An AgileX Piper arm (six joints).
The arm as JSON. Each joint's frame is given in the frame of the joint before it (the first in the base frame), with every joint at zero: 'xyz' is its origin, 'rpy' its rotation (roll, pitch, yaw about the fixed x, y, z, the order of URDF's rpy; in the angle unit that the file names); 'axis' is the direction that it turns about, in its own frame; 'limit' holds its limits. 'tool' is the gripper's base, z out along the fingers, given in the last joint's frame.
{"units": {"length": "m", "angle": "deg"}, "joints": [
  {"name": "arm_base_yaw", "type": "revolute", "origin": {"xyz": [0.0, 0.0, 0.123], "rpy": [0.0, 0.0, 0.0]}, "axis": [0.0, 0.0, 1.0], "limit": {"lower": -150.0, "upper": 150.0}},
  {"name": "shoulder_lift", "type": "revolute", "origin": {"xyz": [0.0, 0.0, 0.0], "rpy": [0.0, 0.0, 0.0]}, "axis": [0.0, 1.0, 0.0], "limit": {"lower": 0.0, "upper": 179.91}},
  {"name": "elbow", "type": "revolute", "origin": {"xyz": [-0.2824, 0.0, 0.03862], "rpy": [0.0, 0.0, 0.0]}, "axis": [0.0, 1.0, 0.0], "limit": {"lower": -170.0, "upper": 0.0}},
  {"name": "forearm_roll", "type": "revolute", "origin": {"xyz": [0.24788, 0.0, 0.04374], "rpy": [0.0, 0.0, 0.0]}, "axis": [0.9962, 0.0, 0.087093], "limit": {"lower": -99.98, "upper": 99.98}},
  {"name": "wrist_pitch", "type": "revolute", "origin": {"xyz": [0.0, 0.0, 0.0], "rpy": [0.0, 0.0, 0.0]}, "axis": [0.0, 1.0, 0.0], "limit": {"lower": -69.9, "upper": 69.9}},
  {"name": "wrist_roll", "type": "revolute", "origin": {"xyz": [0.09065, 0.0, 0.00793], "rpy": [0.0, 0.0, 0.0]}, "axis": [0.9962, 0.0, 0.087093], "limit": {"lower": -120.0, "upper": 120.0}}
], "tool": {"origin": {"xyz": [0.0, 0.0, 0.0], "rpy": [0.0, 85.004, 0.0]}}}
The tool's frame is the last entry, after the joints.
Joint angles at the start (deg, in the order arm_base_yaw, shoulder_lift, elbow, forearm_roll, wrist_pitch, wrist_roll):
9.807 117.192 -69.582 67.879 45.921 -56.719
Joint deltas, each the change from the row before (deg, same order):
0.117 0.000 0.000 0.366 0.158 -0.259
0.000 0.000 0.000 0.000 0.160 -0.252
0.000 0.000 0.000 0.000 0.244 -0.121
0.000 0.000 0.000 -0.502 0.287 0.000
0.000 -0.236 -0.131 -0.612 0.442 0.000
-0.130 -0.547 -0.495 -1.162 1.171 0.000
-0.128 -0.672 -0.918 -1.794 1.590 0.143
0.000 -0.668 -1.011 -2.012 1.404 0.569
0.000 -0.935 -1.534 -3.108 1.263 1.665
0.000 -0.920 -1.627 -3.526 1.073 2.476
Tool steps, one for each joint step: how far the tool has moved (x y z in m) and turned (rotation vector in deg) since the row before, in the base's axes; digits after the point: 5 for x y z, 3 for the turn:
-0.00023 0.00110 0.00036 0.299 -0.064 0.150
-0.00020 0.00013 0.00008 0.036 -0.105 0.277
-0.00031 0.00020 0.00012 0.111 0.029 0.247
-0.00069 -0.00005 -0.00026 -0.205 0.073 0.536
-0.00056 0.00007 0.00186 -0.140 -0.225 0.714
-0.00040 -0.00036 0.00532 -0.051 -0.593 1.445
-0.00003 -0.00029 0.00751 -0.245 -0.876 2.037
-0.00005 0.00014 0.00755 -0.509 -0.748 1.856
0.00090 -0.00069 0.01049 -1.259 -0.930 1.611
0.00106 -0.00141 0.01037 -1.708 -0.594 1.008

